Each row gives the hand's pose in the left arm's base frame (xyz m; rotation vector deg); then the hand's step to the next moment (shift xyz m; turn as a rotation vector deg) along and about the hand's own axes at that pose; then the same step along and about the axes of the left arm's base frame.
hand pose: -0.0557 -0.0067 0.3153 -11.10 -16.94 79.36
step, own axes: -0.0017 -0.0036 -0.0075 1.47 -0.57 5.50
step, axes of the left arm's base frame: 0.0055 -0.0020 -0.0062 -0.98 1.14 5.52
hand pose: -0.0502 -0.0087 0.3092 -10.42 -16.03 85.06
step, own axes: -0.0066 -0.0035 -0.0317 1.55 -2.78 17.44
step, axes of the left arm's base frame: 0.0123 -0.0052 -0.0297 -2.39 0.42 17.56
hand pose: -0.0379 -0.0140 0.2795 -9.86 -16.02 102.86
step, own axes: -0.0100 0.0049 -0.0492 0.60 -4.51 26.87
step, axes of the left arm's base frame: 0.0108 -0.0060 -0.0489 -3.04 -1.03 27.06
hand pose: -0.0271 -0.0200 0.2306 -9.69 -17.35 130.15
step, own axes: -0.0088 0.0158 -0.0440 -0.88 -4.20 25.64
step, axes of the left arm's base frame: 0.0040 -0.0096 -0.0464 -2.02 -2.14 25.83
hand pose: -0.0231 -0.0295 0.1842 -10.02 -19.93 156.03
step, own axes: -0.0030 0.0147 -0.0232 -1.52 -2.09 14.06
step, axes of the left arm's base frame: 0.0014 -0.0093 -0.0260 -0.23 -1.78 14.18
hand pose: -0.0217 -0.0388 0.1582 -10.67 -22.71 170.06
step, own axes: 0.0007 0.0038 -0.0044 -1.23 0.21 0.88
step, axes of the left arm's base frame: -0.0005 -0.0024 -0.0053 1.06 -0.61 0.91
